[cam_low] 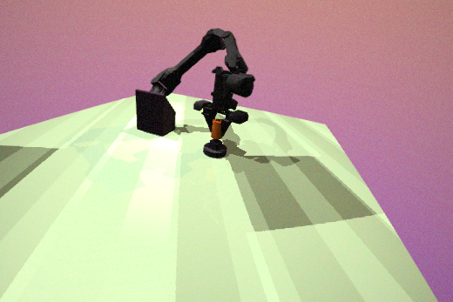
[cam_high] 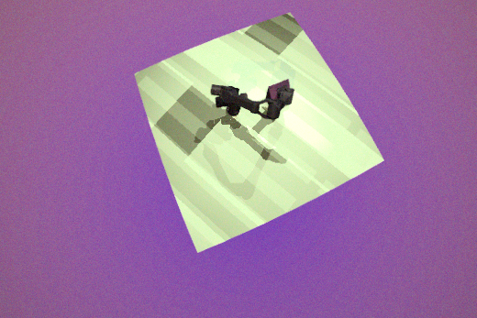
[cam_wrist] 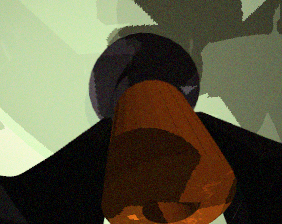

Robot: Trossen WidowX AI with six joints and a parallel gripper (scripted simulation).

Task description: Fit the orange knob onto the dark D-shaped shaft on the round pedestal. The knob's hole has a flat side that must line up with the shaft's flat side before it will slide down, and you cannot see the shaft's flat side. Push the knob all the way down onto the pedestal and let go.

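Now: gripper tip 2 cm below the orange knob. The rest, counted from my gripper tip: dark round pedestal: 4 cm below.
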